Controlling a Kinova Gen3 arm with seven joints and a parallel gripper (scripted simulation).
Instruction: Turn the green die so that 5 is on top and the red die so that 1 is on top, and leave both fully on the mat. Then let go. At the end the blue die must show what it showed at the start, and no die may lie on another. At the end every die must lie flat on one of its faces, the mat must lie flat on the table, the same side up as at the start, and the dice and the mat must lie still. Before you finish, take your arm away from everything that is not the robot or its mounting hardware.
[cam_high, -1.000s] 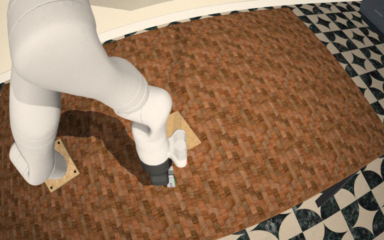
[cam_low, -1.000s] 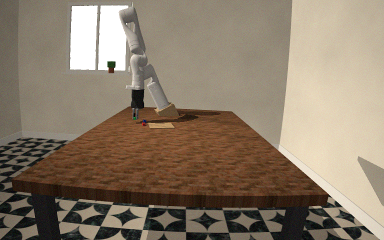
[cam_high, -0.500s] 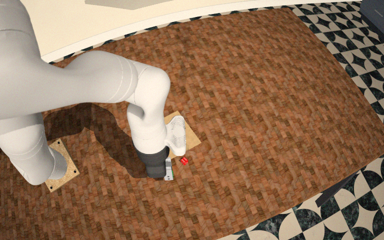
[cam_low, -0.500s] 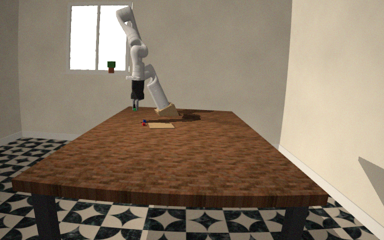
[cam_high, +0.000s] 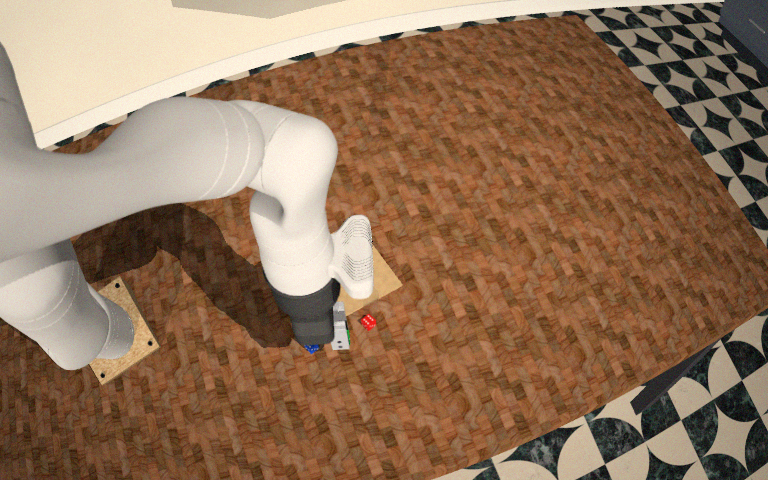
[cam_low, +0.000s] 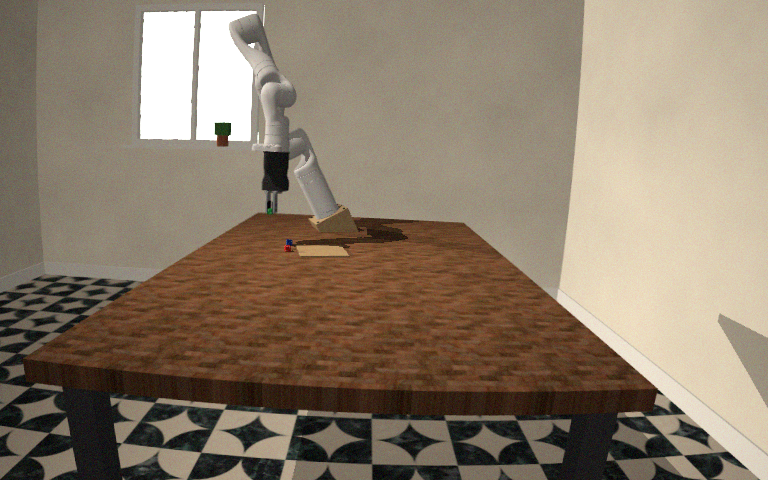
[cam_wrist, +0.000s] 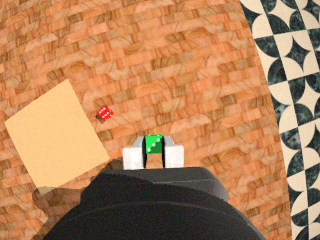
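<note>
Now: the green die 1 cm below my hand. Round my hand: tan mat (15 cm to the left, 12 cm below, 6 cm ahead); red die (11 cm below, 6 cm ahead, 5 cm to the left); blue die (11 cm below, 6 cm to the left, 3 cm behind).
</note>
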